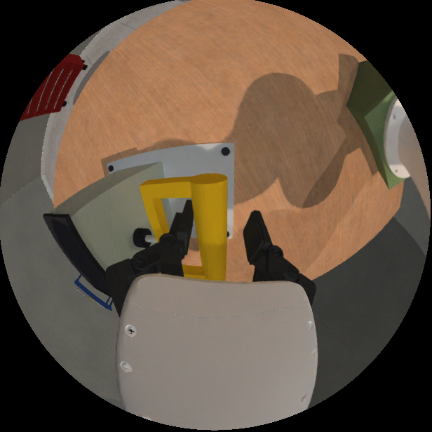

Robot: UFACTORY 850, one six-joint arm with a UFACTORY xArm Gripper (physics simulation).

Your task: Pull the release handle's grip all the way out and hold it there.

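The release handle's yellow grip [211, 227] is a thick round bar on the right side of a yellow rectangular frame. The frame stands beside a grey-green housing [102, 215], joined to it by a thin metal rod with a black knob [142, 238]. My gripper [220, 216] is open around the grip bar. Its left finger reaches into the opening between the bar and the rest of the frame, and its right finger stands to the right of the bar with a gap. The gripper body hides the near end of the handle.
The housing stands on a light grey plate [192, 156] with dark bolts, on the wooden table top [190, 75]. A black panel [75, 245] covers the housing's left side. A green arm base [375, 120] is at the right. A red slatted object [55, 87] and a blue frame [93, 295] show at the left.
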